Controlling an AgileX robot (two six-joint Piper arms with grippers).
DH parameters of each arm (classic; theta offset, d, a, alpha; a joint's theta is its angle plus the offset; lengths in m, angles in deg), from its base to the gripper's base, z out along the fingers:
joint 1: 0 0.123 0 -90
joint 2: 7.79 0 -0.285 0
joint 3: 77.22 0 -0.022 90
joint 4: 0 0.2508 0 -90
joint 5: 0 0 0.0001 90
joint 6: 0 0.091 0 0
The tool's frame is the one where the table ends.
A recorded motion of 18 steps. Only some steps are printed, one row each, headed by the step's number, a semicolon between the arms.
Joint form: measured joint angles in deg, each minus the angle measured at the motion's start. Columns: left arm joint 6, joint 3, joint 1, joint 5, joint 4, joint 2; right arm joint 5, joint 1, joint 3, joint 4, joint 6, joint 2.
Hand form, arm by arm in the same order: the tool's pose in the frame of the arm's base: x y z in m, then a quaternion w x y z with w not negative. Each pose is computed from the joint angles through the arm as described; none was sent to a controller.
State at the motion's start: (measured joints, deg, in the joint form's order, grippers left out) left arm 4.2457 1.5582 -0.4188 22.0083 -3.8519 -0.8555; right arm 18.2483 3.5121 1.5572 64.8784 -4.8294 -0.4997
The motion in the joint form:
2: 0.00 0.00 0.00 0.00 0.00 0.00; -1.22 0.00 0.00 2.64 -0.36 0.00
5: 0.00 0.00 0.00 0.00 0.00 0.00; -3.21 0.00 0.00 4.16 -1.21 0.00
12: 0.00 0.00 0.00 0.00 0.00 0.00; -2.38 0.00 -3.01 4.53 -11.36 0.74
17: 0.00 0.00 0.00 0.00 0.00 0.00; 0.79 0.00 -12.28 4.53 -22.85 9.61
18: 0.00 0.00 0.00 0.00 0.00 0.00; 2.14 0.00 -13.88 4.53 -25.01 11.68
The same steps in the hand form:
2: 0.0522 -0.0027 0.1704 0.59004 0.01512 0.80718 -0.00885; 0.0519 0.0279 0.1941 0.52365 0.26461 0.67309 0.45025
5: 0.0522 -0.0027 0.1704 0.59004 0.01512 0.80718 -0.00885; 0.0528 0.0254 0.1959 0.53355 0.27508 0.66145 0.44960
12: 0.0522 -0.0027 0.1704 0.59004 0.01512 0.80718 -0.00885; 0.0512 0.0266 0.2125 0.57916 0.20591 0.67338 0.41077
17: 0.0522 -0.0027 0.1704 0.59004 0.01512 0.80718 -0.00885; 0.0587 0.0315 0.2560 0.60440 0.11976 0.69878 0.36341
18: 0.0522 -0.0027 0.1704 0.59004 0.01512 0.80718 -0.00885; 0.0615 0.0336 0.2623 0.60169 0.10069 0.70761 0.35654

